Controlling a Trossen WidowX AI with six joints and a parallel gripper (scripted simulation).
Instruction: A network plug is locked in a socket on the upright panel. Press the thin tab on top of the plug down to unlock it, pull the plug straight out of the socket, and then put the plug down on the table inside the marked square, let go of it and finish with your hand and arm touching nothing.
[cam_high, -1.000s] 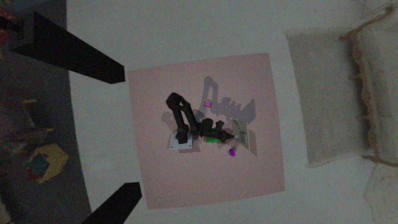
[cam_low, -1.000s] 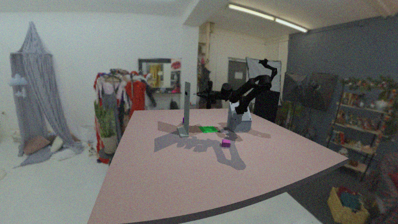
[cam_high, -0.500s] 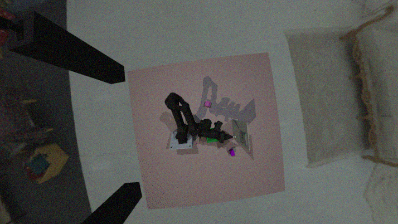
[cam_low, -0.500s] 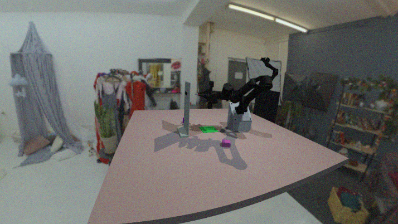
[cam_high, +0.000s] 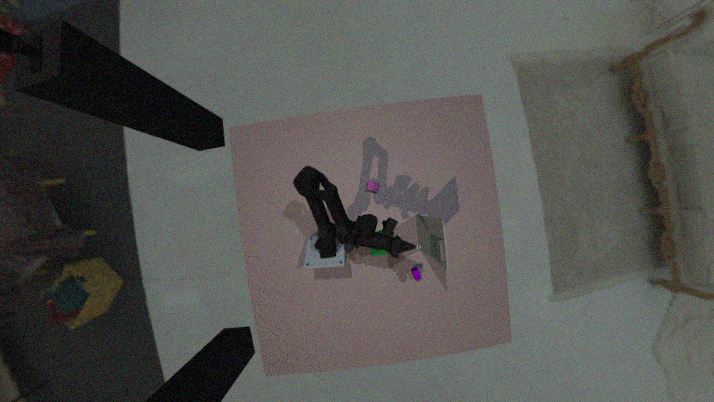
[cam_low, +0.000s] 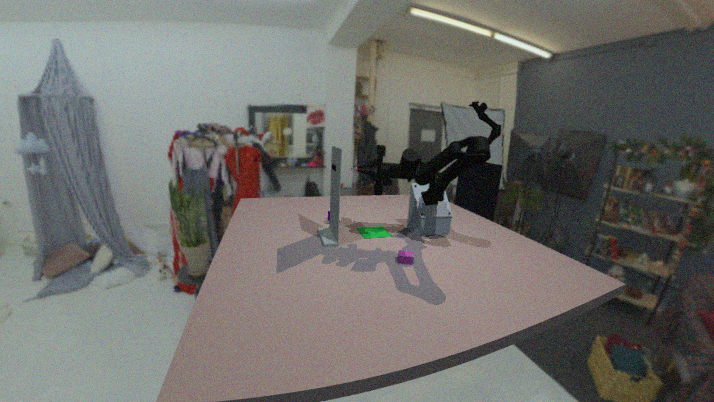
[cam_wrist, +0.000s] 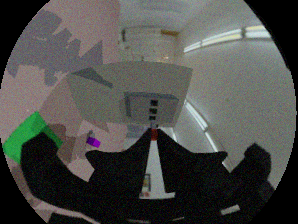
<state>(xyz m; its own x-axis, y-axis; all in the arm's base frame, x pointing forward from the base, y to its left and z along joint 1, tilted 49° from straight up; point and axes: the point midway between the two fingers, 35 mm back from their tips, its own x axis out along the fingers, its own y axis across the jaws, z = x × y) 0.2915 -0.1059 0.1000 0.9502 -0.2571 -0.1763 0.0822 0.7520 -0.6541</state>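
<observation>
My gripper tip is now 270 mm above the green marked square, 100 mm past it and 20 mm to the left of it. From my gripper tip the other things lie so: purple block (250 mm to the left, 250 mm below, 100 mm behind); then grey upright panel (110 mm below, 90 mm ahead).
</observation>
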